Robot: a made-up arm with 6 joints.
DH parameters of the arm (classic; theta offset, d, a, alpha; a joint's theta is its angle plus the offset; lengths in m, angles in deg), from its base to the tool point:
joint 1: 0 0.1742 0 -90
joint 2: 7.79 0 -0.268 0
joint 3: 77.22 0 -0.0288 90
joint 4: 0 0.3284 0 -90
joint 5: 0 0 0 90
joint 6: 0 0.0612 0 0
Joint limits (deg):
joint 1: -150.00..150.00
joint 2: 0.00..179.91
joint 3: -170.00..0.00
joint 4: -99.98..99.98
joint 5: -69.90..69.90
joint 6: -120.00..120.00
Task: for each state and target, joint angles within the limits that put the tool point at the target. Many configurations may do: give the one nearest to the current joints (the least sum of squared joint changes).
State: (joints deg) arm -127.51 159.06 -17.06 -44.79 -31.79 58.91
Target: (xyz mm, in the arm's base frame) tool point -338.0 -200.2 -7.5
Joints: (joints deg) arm -150.00 134.36 -62.01 -40.23 -6.36 58.91
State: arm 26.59 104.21 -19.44 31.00 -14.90 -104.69
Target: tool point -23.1 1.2 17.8
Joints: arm 11.71 140.01 -2.16 36.64 9.24 -104.69
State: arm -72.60 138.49 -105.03 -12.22 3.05 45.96
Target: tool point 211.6 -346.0 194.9
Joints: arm -58.13 102.62 -59.13 -11.28 14.30 45.96
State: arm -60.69 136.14 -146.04 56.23 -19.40 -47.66
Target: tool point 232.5 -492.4 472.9
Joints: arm -62.53 121.03 -123.28 58.04 -23.66 -47.66
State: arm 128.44 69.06 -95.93 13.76 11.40 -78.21
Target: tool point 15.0 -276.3 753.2
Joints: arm 93.35 41.13 -137.50 14.48 4.33 -78.21
